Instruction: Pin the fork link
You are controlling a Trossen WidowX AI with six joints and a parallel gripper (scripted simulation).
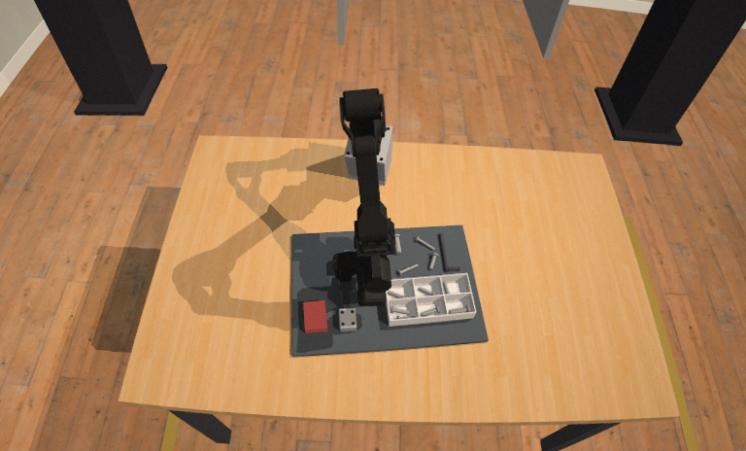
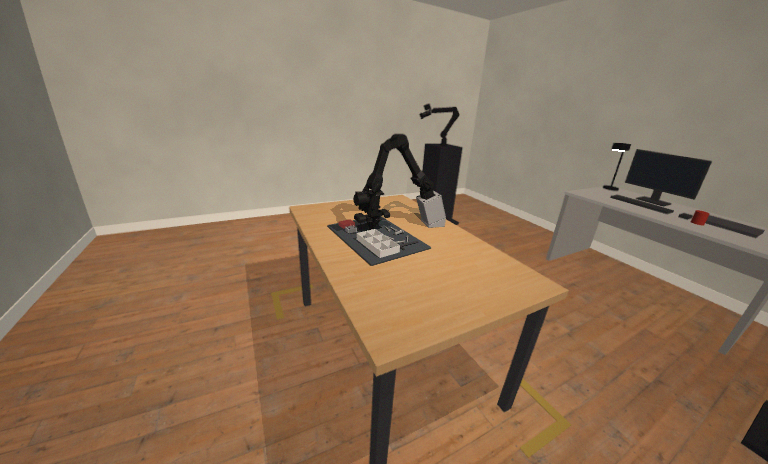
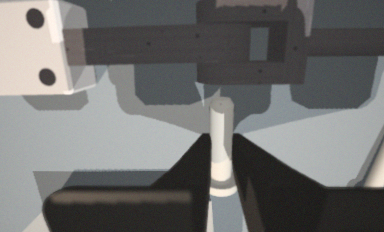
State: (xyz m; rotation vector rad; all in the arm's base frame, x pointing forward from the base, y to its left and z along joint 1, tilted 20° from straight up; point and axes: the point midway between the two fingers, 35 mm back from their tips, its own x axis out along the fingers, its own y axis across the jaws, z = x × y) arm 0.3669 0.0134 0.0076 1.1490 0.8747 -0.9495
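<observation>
The pale pin lies 3 cm below my hand. The rest, counted from my hand: dark eye plate bar: 5 cm to the right, 3 cm below, 2 cm ahead; light grey block: 10 cm ahead, 4 cm to the right, 3 cm below; red block: 12 cm to the right, 9 cm ahead, 3 cm below.
</observation>
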